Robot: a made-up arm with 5 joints.
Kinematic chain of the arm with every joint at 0, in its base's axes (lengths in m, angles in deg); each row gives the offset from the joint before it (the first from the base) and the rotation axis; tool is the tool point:
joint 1: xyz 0 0 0.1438 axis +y
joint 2: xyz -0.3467 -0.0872 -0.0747 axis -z
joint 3: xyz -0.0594 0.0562 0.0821 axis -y
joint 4: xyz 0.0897 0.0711 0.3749 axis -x
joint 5: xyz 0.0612 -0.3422 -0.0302 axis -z
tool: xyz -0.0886 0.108 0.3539
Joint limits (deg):
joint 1: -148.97..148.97
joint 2: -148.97..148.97
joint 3: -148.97..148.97
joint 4: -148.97..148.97
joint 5: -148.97..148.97
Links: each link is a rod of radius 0.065 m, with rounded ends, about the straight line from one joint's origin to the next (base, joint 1, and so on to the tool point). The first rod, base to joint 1, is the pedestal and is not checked.
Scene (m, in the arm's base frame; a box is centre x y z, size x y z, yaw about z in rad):
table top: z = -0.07
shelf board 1: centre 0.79 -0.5 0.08 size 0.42 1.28 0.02 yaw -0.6
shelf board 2: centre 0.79 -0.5 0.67 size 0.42 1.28 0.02 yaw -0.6
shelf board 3: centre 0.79 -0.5 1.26 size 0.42 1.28 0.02 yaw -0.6
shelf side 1: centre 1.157 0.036 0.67 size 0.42 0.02 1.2 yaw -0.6
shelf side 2: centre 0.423 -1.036 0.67 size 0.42 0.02 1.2 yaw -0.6
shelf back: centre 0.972 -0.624 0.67 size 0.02 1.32 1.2 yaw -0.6
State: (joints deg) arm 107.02 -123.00 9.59 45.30 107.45
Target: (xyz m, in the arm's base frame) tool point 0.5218 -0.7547 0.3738
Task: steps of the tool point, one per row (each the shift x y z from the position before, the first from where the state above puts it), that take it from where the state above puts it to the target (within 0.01 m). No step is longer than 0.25 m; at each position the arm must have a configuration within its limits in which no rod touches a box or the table.
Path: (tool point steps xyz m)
1: -0.0550 -0.1829 0.0043
2: -0.0947 -0.1771 0.0039
3: -0.1321 -0.1600 -0.0047
4: -0.1629 -0.1331 -0.0216

